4 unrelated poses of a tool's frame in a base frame.
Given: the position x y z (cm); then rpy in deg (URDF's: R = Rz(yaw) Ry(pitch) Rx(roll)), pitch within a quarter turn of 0, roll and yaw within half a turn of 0.
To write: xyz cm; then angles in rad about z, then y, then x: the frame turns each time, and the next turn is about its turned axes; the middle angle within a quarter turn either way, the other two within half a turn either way. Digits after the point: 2 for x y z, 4 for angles.
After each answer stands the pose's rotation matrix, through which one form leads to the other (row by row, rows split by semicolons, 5 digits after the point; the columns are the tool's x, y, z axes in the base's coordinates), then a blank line. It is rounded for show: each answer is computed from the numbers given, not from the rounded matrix.
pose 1, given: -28.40 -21.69 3.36 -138.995 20.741 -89.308
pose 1, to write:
-28.40 -21.69 3.36 -1.5587 0.3620 -2.4259
0.01129 -0.75740 0.65285; -0.93512 0.22323 0.27516; -0.35414 -0.61360 -0.70574

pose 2, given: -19.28 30.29 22.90 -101.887 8.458 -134.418
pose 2, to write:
-19.28 30.29 22.90 -2.3460 0.1476 -1.7783
-0.69228 -0.04639 0.72014; -0.70648 0.24697 -0.66324; -0.14708 -0.96791 -0.20374

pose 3, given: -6.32 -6.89 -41.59 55.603 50.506 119.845
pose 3, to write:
-6.32 -6.89 -41.59 2.0917 0.8815 0.9705
-0.31651 -0.80689 0.49876; 0.55165 0.27117 0.78877; -0.77169 0.52479 0.35929

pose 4, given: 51.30 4.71 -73.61 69.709 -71.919 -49.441
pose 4, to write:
51.30 4.71 -73.61 -0.8629 -1.2552 1.2167
0.20181 -0.31630 -0.92695; -0.23579 0.90289 -0.35942; 0.95062 0.29110 0.10763

